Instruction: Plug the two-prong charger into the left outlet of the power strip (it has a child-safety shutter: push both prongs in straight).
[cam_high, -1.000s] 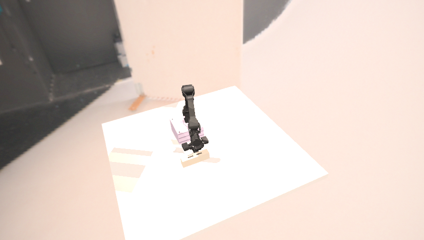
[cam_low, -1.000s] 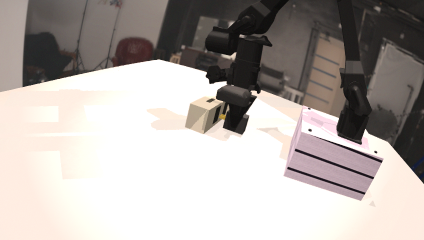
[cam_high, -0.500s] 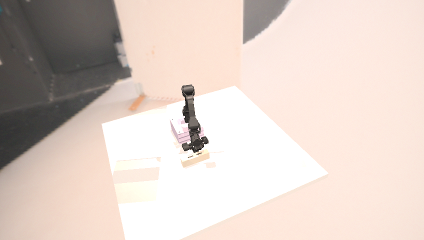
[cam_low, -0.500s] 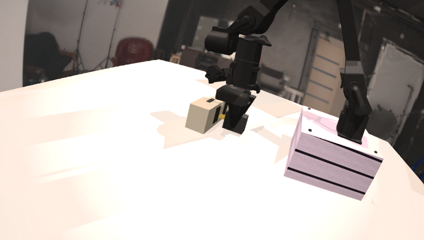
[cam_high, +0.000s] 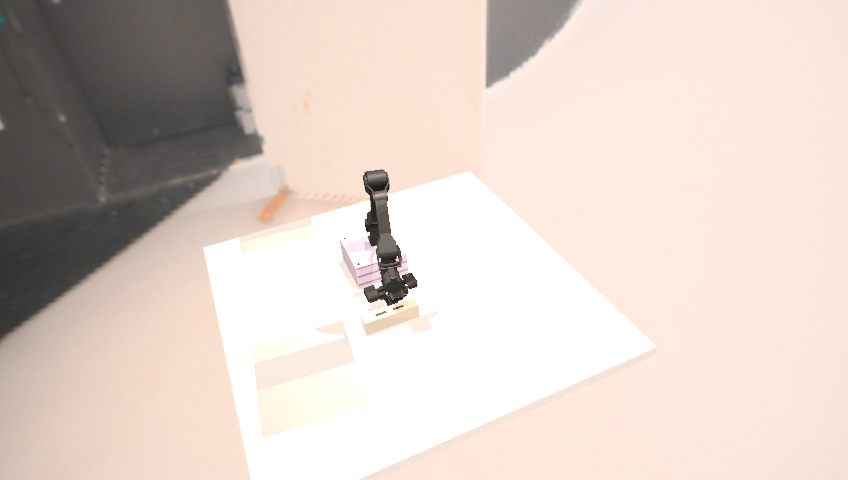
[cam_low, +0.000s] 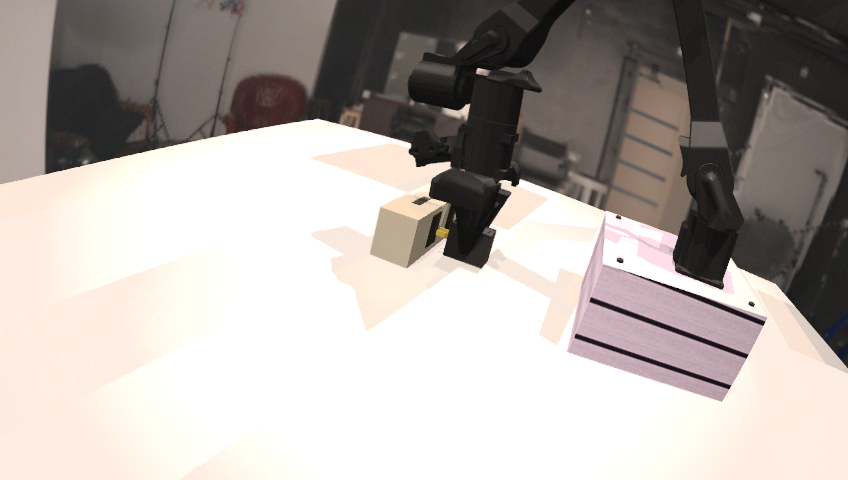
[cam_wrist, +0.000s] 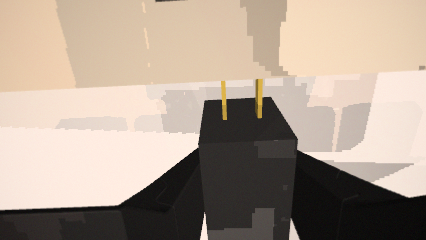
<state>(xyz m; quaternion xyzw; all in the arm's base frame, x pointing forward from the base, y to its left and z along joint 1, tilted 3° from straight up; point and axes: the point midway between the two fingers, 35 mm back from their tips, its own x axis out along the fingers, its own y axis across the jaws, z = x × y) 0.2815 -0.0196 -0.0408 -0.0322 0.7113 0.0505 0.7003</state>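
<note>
My gripper tip is 20 mm short of the black two-prong charger and 10 mm below it.
</note>
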